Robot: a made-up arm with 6 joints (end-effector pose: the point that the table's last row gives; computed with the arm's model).
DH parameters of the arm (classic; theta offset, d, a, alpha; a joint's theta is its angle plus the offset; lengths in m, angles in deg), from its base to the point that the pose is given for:
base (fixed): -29.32 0 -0.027 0
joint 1: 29.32 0.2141 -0.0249 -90
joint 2: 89.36 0 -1.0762 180
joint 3: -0.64 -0.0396 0.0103 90
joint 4: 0 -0.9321 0.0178 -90
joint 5: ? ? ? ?
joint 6: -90 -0.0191 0.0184 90
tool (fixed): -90 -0.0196 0 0
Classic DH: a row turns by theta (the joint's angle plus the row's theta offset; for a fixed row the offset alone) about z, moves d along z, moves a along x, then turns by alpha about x.
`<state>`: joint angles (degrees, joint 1 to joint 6).
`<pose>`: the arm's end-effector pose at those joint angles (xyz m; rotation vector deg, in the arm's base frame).
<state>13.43 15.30 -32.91 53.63 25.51 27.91</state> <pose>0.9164 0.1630 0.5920 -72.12 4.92 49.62</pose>
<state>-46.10 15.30 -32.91 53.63 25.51 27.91</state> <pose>0.5822 -0.7209 0.5920 -57.97 38.61 -2.17</pose>
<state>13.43 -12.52 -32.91 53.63 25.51 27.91</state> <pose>0.6353 0.0959 1.0029 -75.94 -19.20 31.34</pose>
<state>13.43 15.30 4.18 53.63 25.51 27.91</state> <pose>1.1674 0.2230 1.1493 -76.50 -27.08 24.94</pose>
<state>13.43 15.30 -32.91 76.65 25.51 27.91</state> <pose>0.9325 0.2128 0.6164 -89.81 -2.45 62.89</pose>
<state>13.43 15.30 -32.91 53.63 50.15 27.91</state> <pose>0.9230 0.1763 0.5940 -60.90 -19.39 52.36</pose>
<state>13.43 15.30 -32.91 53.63 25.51 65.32</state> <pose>0.9287 0.1563 0.6020 -106.81 -12.32 53.16</pose>
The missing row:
joint 5: 0 0.1472 0.0035 90
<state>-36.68 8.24 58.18 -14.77 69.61 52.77</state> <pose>0.5435 -0.5393 1.9829 -50.62 -101.61 -79.86</pose>
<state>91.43 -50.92 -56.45 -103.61 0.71 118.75</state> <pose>-0.1324 0.0730 0.6202 -16.38 -7.61 90.83</pose>
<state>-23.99 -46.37 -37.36 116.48 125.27 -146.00</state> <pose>0.0677 0.0747 1.2198 23.32 68.99 73.63</pose>
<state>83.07 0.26 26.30 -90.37 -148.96 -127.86</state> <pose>-0.0060 0.8861 1.5600 -57.02 138.65 -16.13</pose>
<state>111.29 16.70 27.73 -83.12 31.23 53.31</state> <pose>-0.5286 1.1586 1.2706 39.34 14.89 80.30</pose>
